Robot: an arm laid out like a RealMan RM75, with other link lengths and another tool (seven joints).
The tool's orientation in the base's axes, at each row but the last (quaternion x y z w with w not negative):
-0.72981, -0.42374, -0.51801, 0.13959
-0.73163, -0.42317, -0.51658, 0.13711
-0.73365, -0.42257, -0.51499, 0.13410
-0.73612, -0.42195, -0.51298, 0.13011
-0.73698, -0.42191, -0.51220, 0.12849
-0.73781, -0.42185, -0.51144, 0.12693
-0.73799, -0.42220, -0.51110, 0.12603
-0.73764, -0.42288, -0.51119, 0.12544
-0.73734, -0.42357, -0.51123, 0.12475
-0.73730, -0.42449, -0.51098, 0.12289
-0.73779, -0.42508, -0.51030, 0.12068
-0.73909, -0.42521, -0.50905, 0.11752
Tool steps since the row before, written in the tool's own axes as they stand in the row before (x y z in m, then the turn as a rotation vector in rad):
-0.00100, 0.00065, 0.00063, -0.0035, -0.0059, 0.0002
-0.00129, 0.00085, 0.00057, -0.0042, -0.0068, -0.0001
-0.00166, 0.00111, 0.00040, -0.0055, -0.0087, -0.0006
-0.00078, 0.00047, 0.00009, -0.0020, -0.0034, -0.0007
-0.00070, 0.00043, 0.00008, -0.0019, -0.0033, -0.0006
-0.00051, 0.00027, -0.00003, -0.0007, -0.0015, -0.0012
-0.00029, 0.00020, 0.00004, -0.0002, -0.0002, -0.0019
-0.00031, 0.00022, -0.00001, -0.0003, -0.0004, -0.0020
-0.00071, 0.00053, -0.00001, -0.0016, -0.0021, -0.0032
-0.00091, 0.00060, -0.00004, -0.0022, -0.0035, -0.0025
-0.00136, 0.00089, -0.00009, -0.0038, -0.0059, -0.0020
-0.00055, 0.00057, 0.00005, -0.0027, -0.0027, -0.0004
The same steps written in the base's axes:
0.00079, -0.00046, -0.00099, -0.0047, 0.0020, -0.0045
0.00087, -0.00077, -0.00117, -0.0057, 0.0020, -0.0052
0.00091, -0.00122, -0.00135, -0.0076, 0.0023, -0.0066
0.00032, -0.00061, -0.00060, -0.0033, 0.0007, -0.0022
0.00029, -0.00056, -0.00054, -0.0031, 0.0007, -0.0022
0.00012, -0.00044, -0.00036, -0.0020, -0.0002, -0.0004
0.00014, -0.00024, -0.00022, -0.0014, -0.0011, 0.0006
0.00012, -0.00029, -0.00021, -0.0016, -0.0011, 0.0005
0.00031, -0.00068, -0.00047, -0.0038, -0.0015, -0.0005
0.00032, -0.00085, -0.00061, -0.0045, -0.0005, -0.0017
0.00045, -0.00128, -0.00090, -0.0062, 0.0005, -0.0039
0.00039, -0.00060, -0.00034, -0.0026, 0.0000, -0.0028

